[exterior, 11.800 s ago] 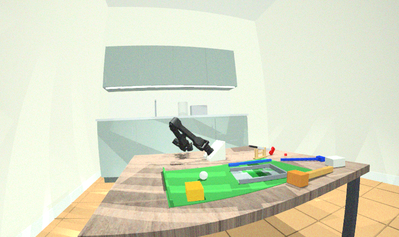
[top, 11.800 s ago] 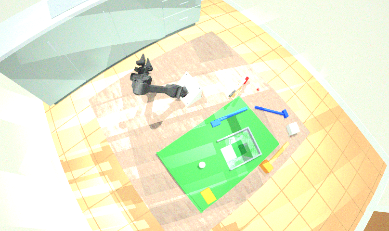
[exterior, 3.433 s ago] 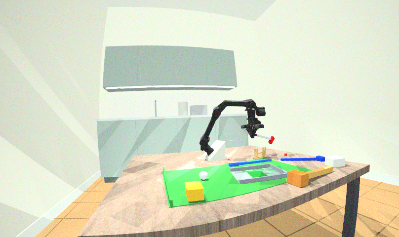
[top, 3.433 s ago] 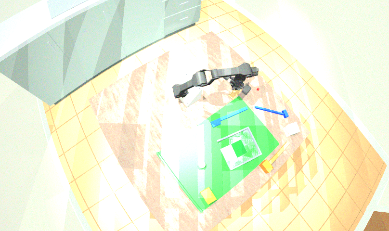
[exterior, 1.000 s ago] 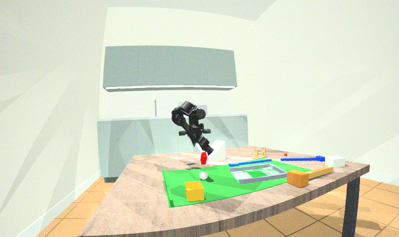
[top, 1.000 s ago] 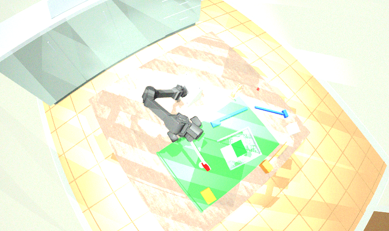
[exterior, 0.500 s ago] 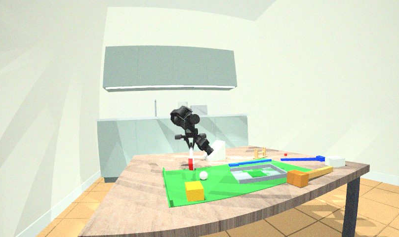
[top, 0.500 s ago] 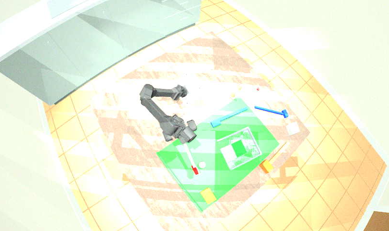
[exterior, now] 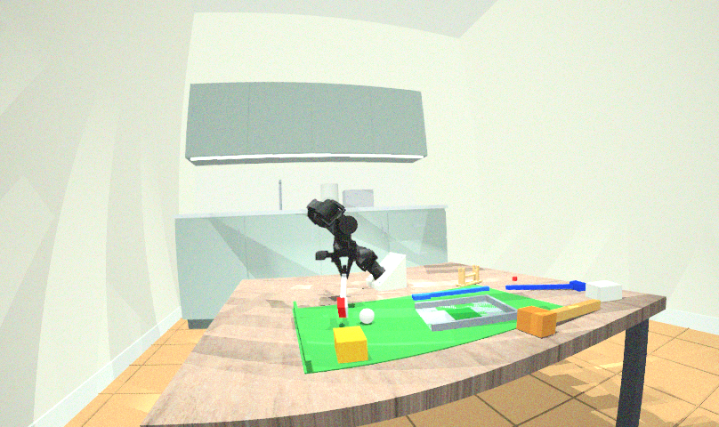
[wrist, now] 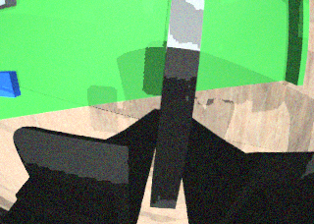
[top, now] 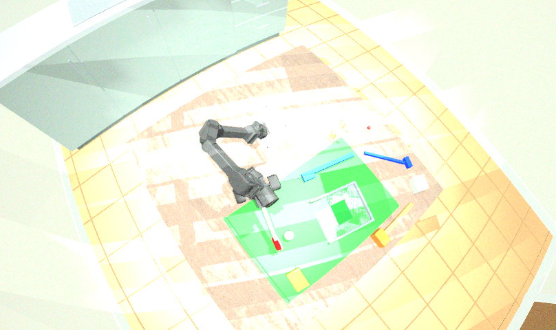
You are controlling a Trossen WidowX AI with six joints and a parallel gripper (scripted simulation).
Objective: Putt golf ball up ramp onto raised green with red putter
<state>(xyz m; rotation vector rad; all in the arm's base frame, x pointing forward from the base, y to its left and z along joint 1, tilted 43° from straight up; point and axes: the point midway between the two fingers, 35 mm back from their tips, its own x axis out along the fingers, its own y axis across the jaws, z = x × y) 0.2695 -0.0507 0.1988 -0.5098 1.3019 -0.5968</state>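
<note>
Now: the red putter 110 mm ahead of my gripper tip and 10 mm to the right of it. The rest, counted from my gripper tip: green mat (200 mm ahead, 210 mm to the left, 90 mm below); yellow block (410 mm ahead, 30 mm to the right, 70 mm below); white golf ball (210 mm ahead, 40 mm to the left, 70 mm below).
</note>
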